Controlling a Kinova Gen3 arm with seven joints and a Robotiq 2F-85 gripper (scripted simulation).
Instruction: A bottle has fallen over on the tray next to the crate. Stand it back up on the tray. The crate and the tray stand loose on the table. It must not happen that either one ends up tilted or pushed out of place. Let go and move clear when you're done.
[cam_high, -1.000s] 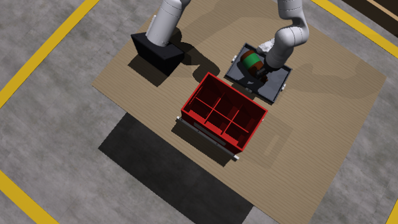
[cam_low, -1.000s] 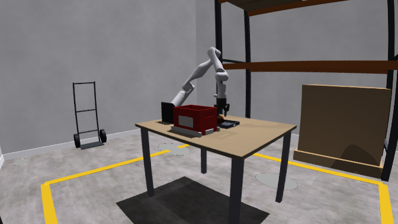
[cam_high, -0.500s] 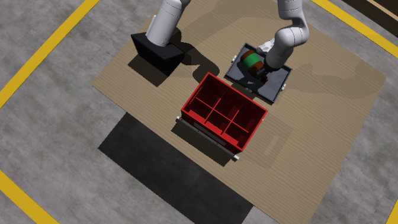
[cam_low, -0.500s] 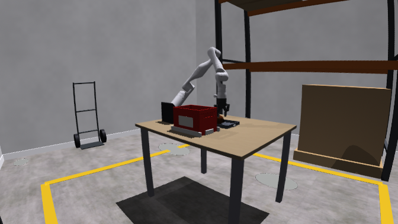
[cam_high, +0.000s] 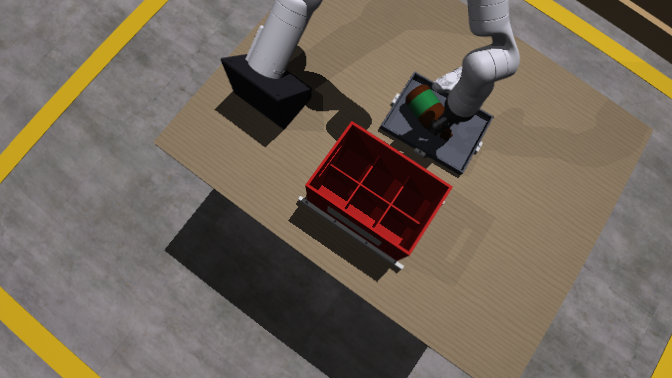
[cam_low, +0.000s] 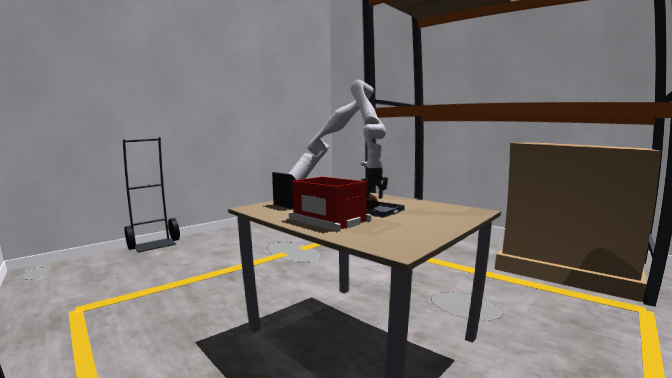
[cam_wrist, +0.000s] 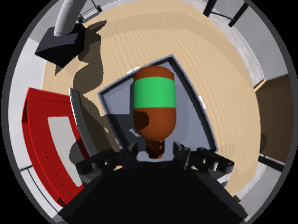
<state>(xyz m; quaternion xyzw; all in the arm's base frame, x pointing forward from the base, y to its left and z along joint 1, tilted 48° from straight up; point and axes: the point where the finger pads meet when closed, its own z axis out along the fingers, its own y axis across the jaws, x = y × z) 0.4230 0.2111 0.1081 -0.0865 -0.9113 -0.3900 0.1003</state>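
Right now the bottle is 5 cm behind my hand, 1 cm to the left of it and 3 cm below it. From my hand the other things lie so: tray 3 cm behind, 2 cm to the left, 6 cm below; then red crate 1 cm behind, 27 cm to the right, 1 cm above.
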